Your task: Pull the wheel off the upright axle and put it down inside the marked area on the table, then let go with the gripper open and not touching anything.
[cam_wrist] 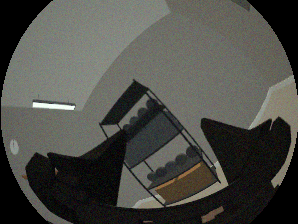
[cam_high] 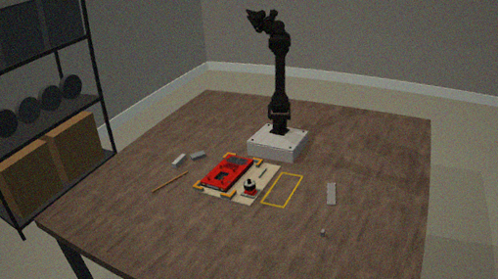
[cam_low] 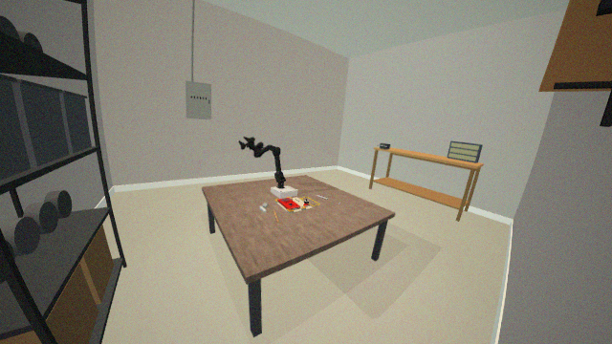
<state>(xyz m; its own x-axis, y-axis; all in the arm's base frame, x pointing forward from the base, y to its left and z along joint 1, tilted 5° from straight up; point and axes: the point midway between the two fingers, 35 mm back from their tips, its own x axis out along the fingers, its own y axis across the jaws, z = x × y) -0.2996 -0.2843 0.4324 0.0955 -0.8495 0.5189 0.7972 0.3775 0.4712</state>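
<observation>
My gripper tip is now 69 cm short of the black wheel, 45 cm above it and 35 cm to the right of it. Also, from my gripper tip: thin wooden stick (75 cm ahead, 48 cm below, 5 cm to the left); grey bar (61 cm to the left, 59 cm ahead, 48 cm below).
</observation>
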